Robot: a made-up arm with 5 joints. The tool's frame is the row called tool. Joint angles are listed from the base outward. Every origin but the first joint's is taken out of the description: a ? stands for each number. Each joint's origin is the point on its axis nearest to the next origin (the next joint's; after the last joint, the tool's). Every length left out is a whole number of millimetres.
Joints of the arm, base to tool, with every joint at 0 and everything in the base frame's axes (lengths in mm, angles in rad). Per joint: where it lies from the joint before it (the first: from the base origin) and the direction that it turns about. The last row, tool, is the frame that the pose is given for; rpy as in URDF.
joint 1: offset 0 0 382 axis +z
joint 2: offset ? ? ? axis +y
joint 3: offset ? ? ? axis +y
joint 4: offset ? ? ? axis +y
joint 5: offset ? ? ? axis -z
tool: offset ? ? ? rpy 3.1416 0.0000 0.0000
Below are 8 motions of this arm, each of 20 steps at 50 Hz.
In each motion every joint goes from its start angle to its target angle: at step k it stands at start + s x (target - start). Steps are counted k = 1, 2, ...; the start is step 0. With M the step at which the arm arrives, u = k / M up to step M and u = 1 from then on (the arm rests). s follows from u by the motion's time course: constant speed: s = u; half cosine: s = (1 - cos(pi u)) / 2; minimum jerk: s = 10 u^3 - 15 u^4 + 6 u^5.
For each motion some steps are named. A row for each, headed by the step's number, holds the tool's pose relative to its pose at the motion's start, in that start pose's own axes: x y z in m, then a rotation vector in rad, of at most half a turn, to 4 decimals.
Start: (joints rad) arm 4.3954 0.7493 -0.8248 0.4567 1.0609
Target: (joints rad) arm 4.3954 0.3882 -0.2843 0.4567 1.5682
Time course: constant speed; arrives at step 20
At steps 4, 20:
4: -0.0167 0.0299 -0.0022 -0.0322 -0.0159 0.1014
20: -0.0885 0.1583 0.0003 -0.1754 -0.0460 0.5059

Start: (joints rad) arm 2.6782 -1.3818 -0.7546 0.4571 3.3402
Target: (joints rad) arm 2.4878 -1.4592 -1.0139 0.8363 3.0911
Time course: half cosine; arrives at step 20
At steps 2, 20:
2: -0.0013 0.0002 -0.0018 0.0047 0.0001 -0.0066
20: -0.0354 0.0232 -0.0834 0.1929 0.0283 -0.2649

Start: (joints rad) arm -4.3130 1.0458 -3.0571 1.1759 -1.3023
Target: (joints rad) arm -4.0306 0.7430 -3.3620 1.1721 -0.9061
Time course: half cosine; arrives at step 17
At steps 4, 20:
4: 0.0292 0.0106 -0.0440 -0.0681 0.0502 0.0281
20: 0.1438 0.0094 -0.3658 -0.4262 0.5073 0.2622

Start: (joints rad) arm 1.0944 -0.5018 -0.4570 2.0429 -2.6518
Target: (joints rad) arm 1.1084 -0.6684 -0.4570 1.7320 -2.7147
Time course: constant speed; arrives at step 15
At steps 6, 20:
6: -0.0027 0.0023 -0.0120 -0.0836 -0.1718 -0.0282
20: -0.0007 0.0027 -0.0343 -0.2018 -0.4330 -0.0711

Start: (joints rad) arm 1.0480 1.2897 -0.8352 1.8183 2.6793
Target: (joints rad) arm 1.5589 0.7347 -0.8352 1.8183 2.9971
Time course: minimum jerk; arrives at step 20
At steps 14, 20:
14: 0.0630 0.1362 -0.0110 0.5156 -0.3106 0.4532
20: 0.0694 0.1665 -0.0010 0.6181 -0.3808 0.5169

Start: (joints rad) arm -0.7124 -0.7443 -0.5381 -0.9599 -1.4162
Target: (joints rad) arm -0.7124 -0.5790 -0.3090 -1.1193 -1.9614
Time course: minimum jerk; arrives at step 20
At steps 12, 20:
12: -0.0122 -0.0782 -0.0125 0.1612 0.0051 -0.3713
20: -0.0172 -0.1105 -0.0241 0.2363 0.0280 -0.5427

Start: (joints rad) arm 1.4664 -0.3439 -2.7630 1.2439 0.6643
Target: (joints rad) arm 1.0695 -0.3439 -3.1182 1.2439 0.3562
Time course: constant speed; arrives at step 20
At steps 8, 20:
8: 0.0046 -0.0210 -0.0565 -0.0420 0.2012 -0.1793
20: -0.0240 -0.0671 -0.1339 -0.1404 0.4837 -0.4822

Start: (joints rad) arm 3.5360 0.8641 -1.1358 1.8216 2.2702
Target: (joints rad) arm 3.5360 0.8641 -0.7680 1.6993 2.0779
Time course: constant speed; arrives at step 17
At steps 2, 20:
2: -0.0016 -0.0019 0.0145 -0.0223 0.0183 -0.0226
20: -0.0010 -0.0011 0.1262 -0.2025 0.1395 -0.1913

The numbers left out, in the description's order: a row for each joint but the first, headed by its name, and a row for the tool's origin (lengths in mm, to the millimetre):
joint 2: 0 0 0
joint 3: 63 0 334
joint 4: 68 0 -300
joint 5: 90 0 -115
tool: 0 0 0

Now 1 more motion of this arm.
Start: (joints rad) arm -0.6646 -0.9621 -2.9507 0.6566 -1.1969
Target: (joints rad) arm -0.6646 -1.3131 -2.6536 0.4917 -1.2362
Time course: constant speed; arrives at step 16
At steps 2, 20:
2: 0.0058 0.0149 -0.0135 -0.0255 0.0099 -0.0049
20: 0.0411 0.1048 -0.1234 -0.2052 0.0759 -0.0391

